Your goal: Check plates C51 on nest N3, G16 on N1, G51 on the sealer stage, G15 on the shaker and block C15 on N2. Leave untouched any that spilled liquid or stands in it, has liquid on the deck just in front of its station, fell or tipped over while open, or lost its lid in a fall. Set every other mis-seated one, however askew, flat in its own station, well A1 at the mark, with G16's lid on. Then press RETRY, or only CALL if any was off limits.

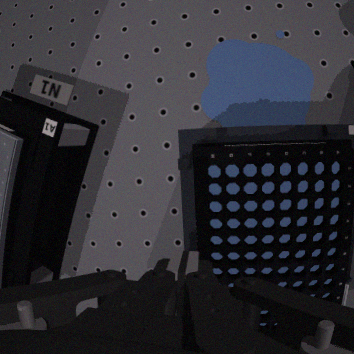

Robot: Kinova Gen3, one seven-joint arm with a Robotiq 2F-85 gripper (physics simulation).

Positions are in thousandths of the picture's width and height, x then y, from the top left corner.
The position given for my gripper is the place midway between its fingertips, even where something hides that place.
Observation:
In view: my gripper (524,756) and an N1 label (157,256).

